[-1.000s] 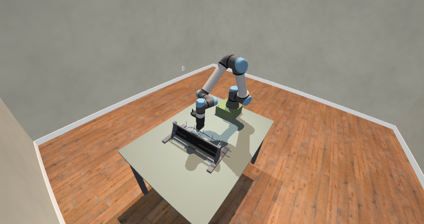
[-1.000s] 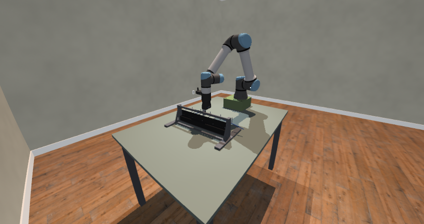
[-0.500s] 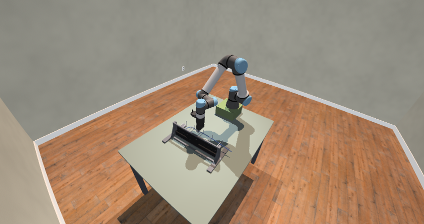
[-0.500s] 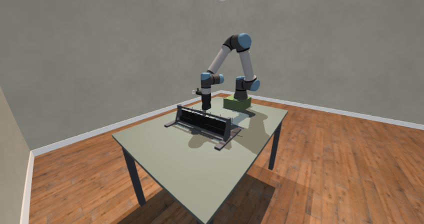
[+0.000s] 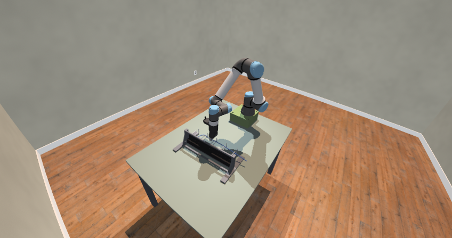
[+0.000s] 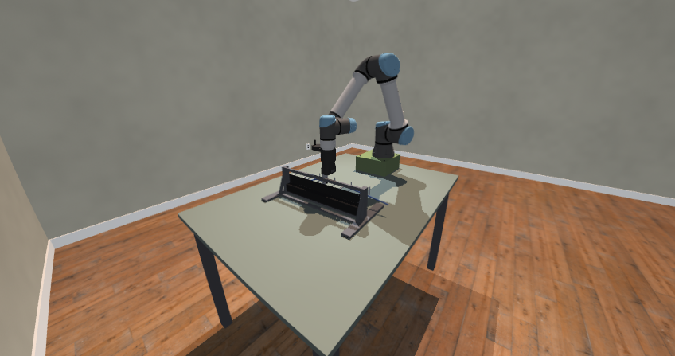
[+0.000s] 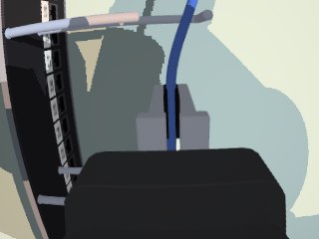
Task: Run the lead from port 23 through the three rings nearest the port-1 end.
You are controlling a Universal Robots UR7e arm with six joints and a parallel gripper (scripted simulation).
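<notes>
My hand is 10 cm short of the rack, 4 cm to the right of it and 1 cm above it.
</notes>
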